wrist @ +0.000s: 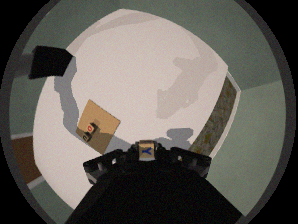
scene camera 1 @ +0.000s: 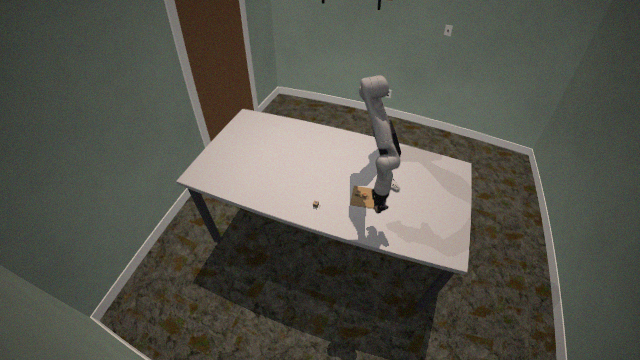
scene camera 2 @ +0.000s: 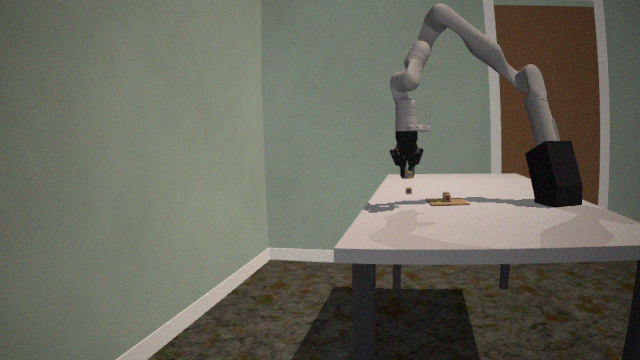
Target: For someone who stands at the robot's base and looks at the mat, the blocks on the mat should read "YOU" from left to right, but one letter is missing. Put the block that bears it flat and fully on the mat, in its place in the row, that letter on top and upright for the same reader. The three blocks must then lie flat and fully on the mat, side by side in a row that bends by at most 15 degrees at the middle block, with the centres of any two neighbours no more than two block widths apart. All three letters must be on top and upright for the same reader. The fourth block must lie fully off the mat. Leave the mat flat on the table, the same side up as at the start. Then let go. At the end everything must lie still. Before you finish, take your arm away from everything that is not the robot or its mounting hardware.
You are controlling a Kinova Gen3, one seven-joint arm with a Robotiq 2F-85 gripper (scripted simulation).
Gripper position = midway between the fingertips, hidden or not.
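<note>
My gripper is visible at [scene camera 2: 407, 178] and, in the wrist view, at [wrist: 146, 146]. A tan mat [wrist: 107, 124] is visible too.
</note>
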